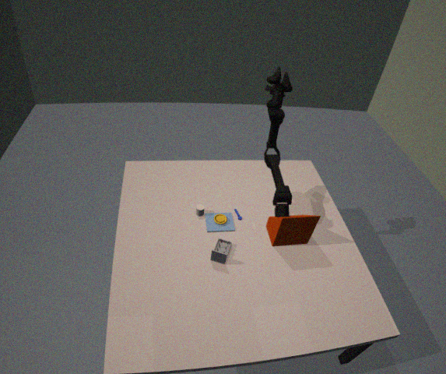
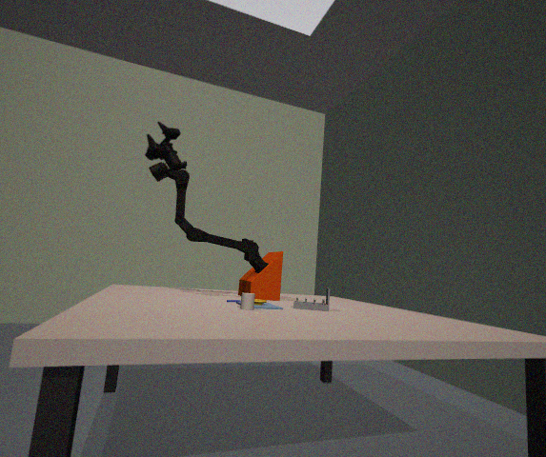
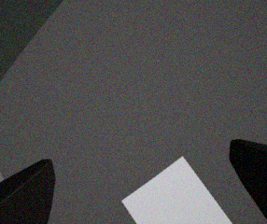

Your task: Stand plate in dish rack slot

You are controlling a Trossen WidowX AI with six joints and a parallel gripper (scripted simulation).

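The yellow plate is 69 cm below my gripper tip, 45 cm to the left of it and 31 cm ahead of it. Round my gripper tip: light blue mat 70 cm below, 45 cm to the left, 31 cm ahead; grey dish rack 68 cm below, 65 cm to the left, 32 cm ahead; small white cup 68 cm below, 41 cm ahead, 39 cm to the left.
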